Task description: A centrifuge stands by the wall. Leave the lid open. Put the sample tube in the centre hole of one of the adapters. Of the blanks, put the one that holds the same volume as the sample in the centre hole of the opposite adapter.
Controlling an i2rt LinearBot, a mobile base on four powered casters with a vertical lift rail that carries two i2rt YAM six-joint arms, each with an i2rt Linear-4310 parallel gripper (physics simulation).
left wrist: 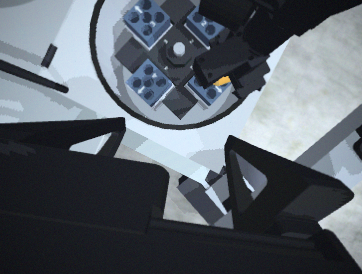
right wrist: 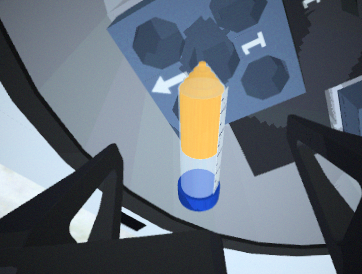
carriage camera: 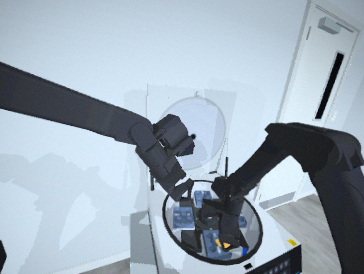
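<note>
A grey stand is here where I can see it, and so are my left gripper and my right gripper. The left wrist view takes in my left gripper too, along with my right gripper, and my right gripper is also visible in the right wrist view.
</note>
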